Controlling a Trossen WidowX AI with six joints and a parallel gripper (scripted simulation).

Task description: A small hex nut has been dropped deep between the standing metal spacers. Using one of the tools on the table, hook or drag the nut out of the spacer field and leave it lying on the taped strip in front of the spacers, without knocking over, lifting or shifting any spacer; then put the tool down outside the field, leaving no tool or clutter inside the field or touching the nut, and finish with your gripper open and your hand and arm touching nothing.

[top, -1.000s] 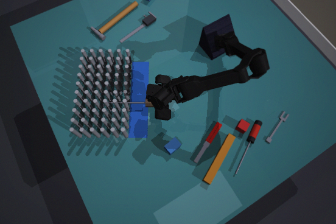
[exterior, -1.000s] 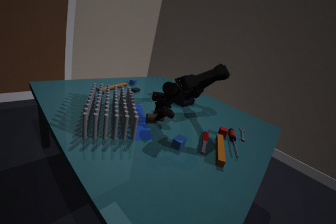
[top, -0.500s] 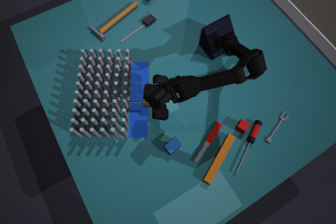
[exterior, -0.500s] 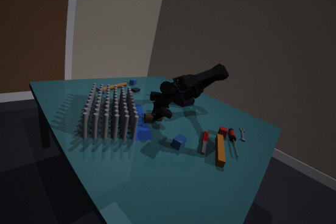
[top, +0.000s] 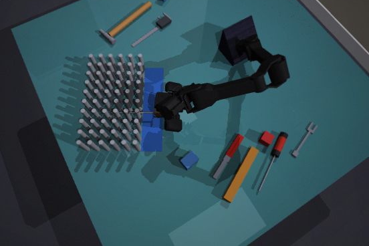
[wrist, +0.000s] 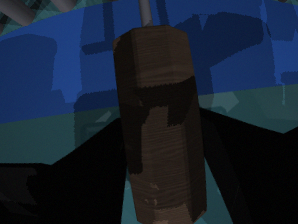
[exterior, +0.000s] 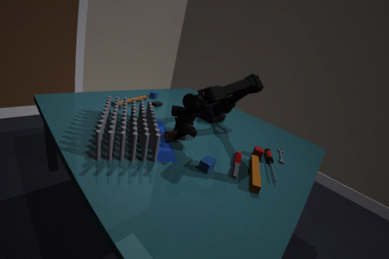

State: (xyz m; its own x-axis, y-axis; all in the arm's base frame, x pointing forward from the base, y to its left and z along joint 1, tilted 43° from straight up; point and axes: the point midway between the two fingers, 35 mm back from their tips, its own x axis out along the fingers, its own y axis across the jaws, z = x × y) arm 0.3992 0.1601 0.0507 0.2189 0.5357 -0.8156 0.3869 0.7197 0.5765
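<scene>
Right now my gripper tip is 60 mm to the left of the blue taped strip, 30 mm short of it and 30 mm above it. From my gripper tip the other things lie so: orange bar: 330 mm to the left, 170 mm behind, 10 mm below; red cube: 320 mm behind, 250 mm to the left, 10 mm below; small fork tool: 470 mm behind, 310 mm to the left, 20 mm below.
</scene>
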